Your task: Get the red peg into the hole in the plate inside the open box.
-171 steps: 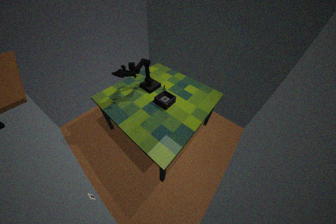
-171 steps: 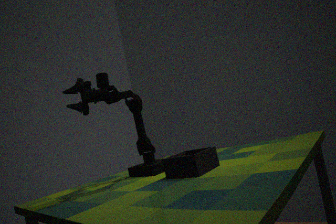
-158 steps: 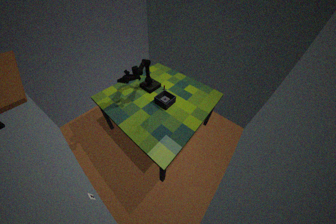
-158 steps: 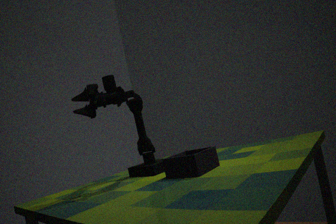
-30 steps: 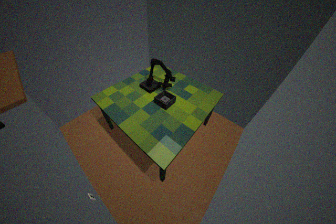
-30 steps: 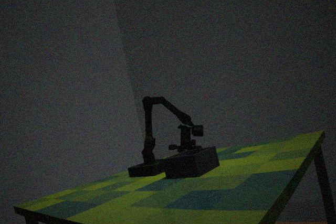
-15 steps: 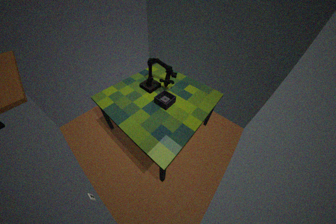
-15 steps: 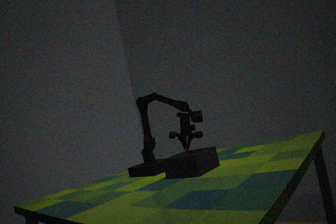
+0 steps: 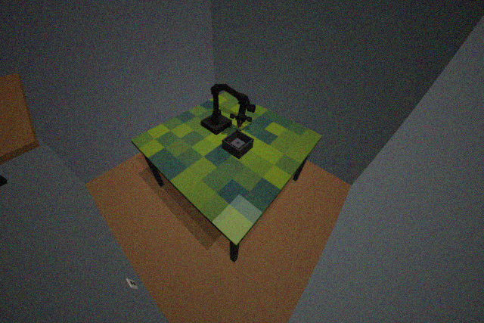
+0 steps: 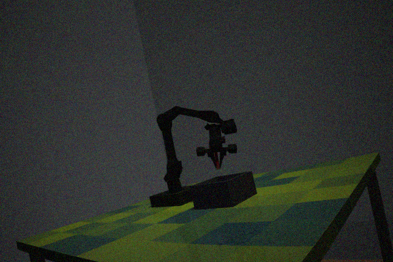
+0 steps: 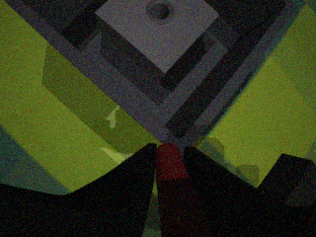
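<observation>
My gripper tip is 100 mm to the left of the grey plate, 90 mm above it and 70 mm short of it. From my gripper tip the other things lie so: dark box 110 mm below, 100 mm to the right, 70 mm ahead; red peg 30 mm above, 10 mm to the left.
</observation>
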